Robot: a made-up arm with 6 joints.
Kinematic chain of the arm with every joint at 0, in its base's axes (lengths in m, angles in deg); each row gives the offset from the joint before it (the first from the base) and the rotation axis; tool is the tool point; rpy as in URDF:
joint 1: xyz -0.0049 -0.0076 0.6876 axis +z
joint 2: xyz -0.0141 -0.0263 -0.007 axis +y
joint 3: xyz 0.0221 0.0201 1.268 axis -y
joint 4: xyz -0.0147 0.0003 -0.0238 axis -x
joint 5: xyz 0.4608 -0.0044 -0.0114 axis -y
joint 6: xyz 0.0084 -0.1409 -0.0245 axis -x
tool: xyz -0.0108 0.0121 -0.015 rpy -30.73 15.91 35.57
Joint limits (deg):
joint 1: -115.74..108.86
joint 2: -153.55..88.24
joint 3: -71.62..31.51
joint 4: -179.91..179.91
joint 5: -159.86..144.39
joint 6: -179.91..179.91
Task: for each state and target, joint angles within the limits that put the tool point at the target. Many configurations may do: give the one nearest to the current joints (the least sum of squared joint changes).
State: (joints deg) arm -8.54 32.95 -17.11 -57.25 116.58 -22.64
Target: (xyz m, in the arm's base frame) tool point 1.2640 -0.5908 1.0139
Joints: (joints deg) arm -21.01 56.16 24.42 -50.28 117.10 -21.31
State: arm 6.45 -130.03 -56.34 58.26 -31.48 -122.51
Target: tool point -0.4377 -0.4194 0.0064
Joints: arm 30.75 -152.53 -71.62 31.07 -29.07 -120.11
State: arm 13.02 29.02 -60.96 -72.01 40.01 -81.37
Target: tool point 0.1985 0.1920 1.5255
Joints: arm 42.28 2.21 -40.69 -86.43 38.45 -80.04
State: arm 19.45 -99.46 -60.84 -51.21 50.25 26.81
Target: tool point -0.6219 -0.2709 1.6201
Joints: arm 16.42 -59.10 -9.25 -44.96 53.98 25.68
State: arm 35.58 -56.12 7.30 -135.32 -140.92 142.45
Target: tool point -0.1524 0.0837 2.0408
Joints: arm 17.59 -24.41 16.04 -148.82 -140.70 143.49
